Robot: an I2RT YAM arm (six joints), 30 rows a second.
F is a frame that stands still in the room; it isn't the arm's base.
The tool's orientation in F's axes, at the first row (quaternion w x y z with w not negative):
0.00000, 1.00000, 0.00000, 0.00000
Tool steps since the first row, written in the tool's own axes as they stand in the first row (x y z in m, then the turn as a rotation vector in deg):
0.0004, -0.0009, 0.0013, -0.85, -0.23, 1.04
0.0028, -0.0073, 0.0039, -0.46, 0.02, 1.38
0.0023, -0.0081, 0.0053, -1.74, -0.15, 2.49
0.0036, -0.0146, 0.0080, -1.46, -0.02, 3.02
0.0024, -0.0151, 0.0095, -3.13, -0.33, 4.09
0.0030, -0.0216, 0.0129, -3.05, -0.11, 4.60
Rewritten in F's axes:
0.0004, 0.0009, -0.0013, -0.85, 0.23, -1.04
0.0028, 0.0073, -0.0039, -0.46, -0.02, -1.38
0.0023, 0.0081, -0.0053, -1.74, 0.15, -2.49
0.0036, 0.0146, -0.0080, -1.46, 0.02, -3.02
0.0024, 0.0151, -0.0095, -3.13, 0.33, -4.09
0.0030, 0.0216, -0.0129, -3.05, 0.11, -4.60

